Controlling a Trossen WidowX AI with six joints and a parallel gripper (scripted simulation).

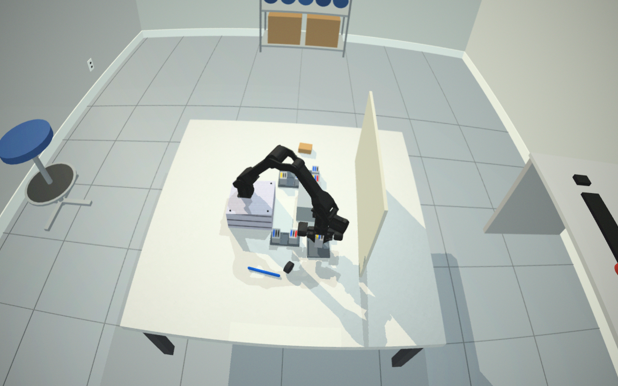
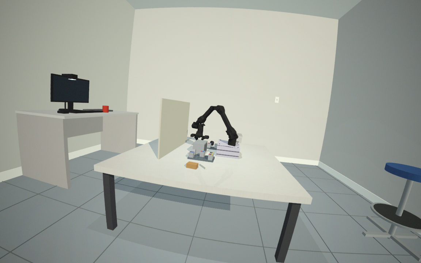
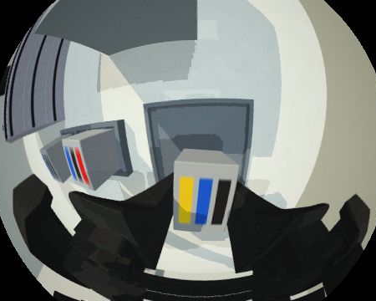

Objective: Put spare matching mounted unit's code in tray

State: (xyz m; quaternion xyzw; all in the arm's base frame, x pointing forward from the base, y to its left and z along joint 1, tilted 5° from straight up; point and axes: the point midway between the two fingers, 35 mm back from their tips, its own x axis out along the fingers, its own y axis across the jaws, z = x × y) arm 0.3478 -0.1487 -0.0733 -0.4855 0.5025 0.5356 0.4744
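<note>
My gripper tip is 30 mm below the spare. The rest, counted from my gripper tip: dark grey tray: 20 mm below; then black cylinder: 110 mm behind, 150 mm to the right; then rack: 150 mm behind, 20 mm below.
</note>
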